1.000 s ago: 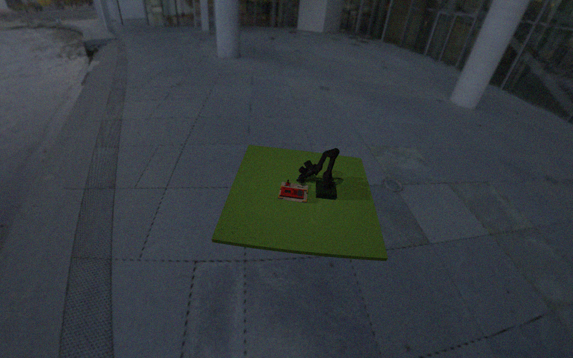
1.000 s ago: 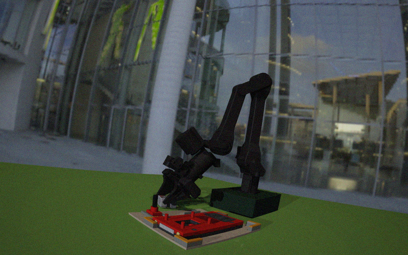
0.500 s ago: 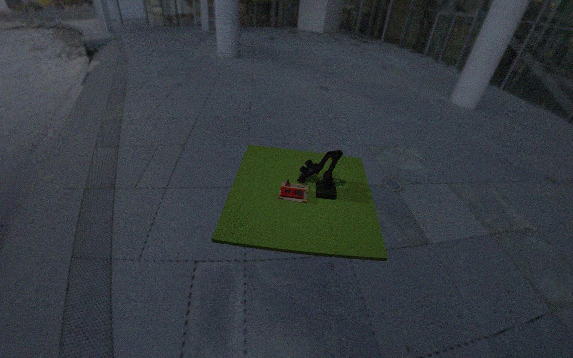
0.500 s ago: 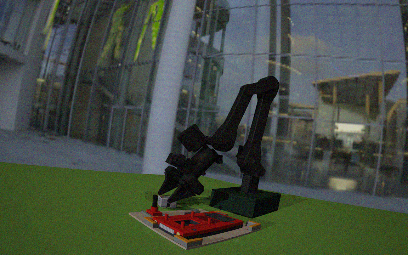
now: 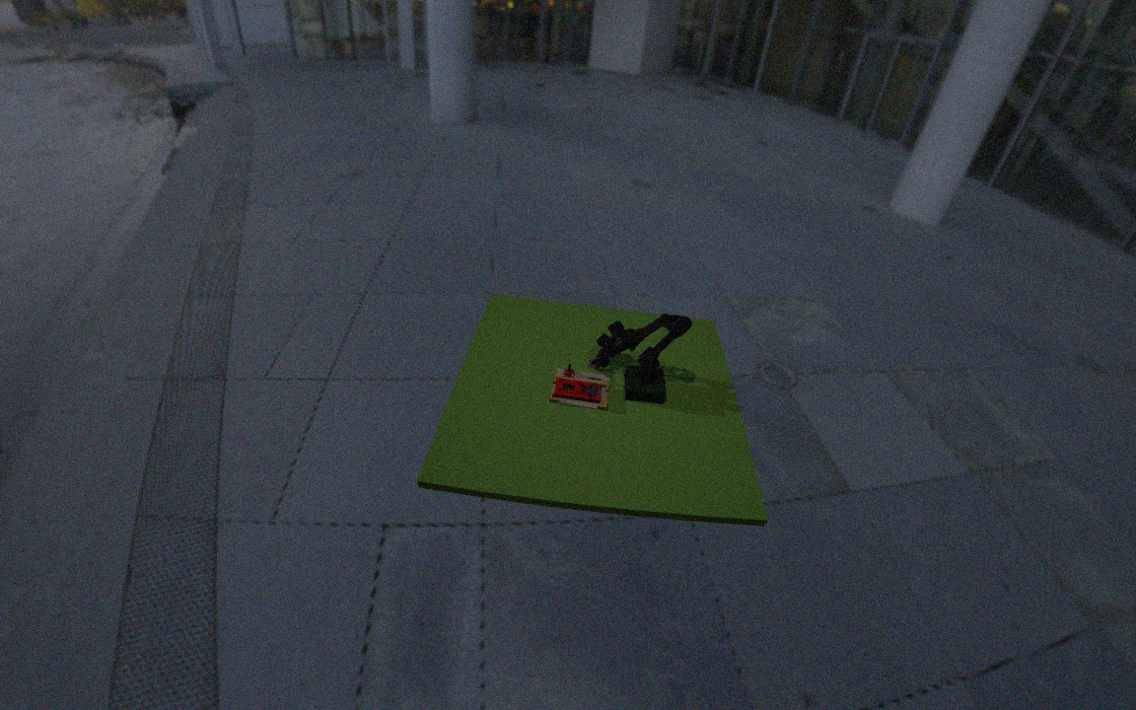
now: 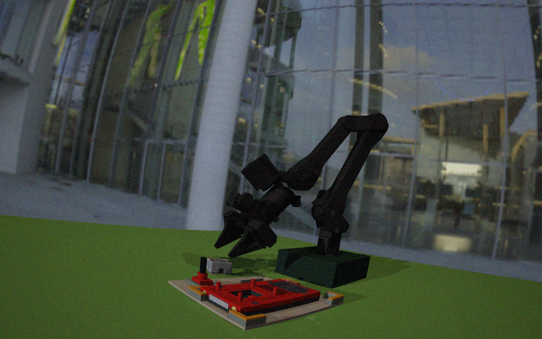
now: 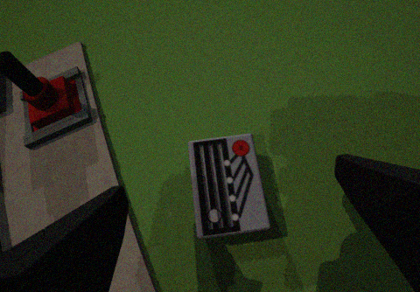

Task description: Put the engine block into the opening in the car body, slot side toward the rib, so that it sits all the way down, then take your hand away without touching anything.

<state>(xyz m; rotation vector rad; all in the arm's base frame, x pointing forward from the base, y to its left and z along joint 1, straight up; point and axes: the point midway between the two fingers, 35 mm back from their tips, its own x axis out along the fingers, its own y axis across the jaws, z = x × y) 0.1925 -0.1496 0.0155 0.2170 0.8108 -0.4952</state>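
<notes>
Now: the engine block 4 cm below my gripper tip and 1 cm ahead of it. The rest, counted from my gripper tip: grey baseplate: 17 cm to the left, 9 cm ahead, 4 cm below.
</notes>
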